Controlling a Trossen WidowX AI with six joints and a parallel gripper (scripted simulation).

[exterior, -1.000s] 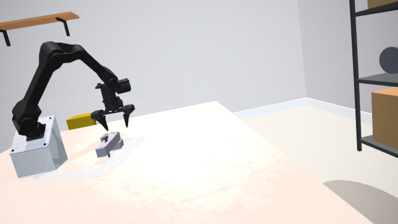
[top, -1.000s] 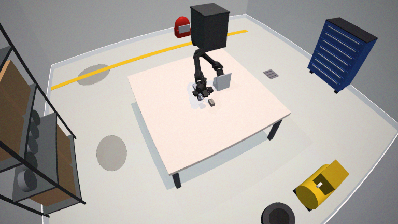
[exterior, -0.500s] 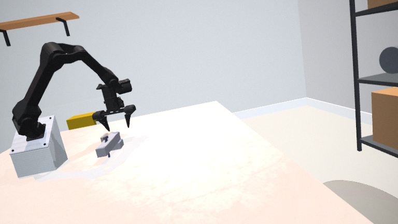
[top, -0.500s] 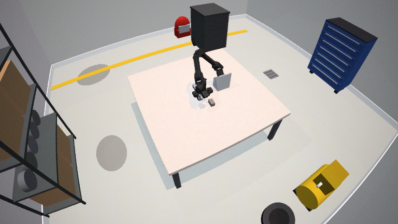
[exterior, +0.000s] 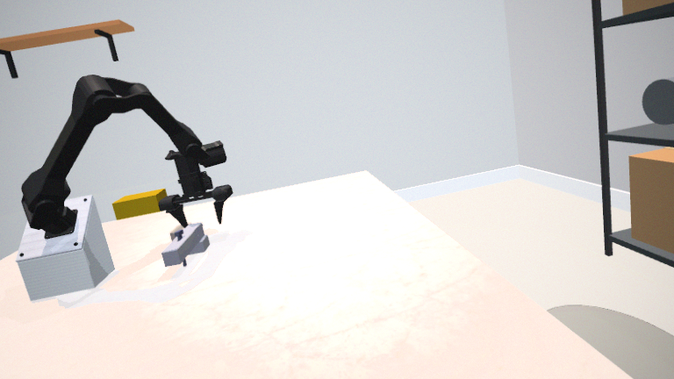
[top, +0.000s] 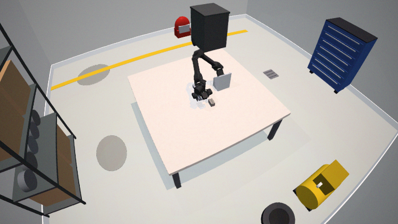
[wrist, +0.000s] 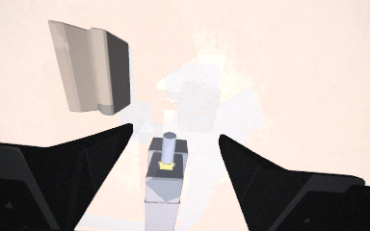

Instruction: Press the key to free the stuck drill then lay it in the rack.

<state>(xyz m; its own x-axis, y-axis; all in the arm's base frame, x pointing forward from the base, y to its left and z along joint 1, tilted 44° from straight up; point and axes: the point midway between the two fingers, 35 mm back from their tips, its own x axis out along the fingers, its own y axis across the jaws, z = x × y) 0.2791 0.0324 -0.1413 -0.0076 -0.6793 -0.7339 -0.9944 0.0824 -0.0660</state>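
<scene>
The drill lies 6 cm to the right of my gripper tip, 1 cm behind it and 1 cm above it. Round my gripper tip: beige rack 8 cm behind, 5 cm to the left, 2 cm below; then dark blue key 15 cm to the right, 2 cm behind, 1 cm above; then grey block 12 cm to the right, 2 cm behind.
</scene>
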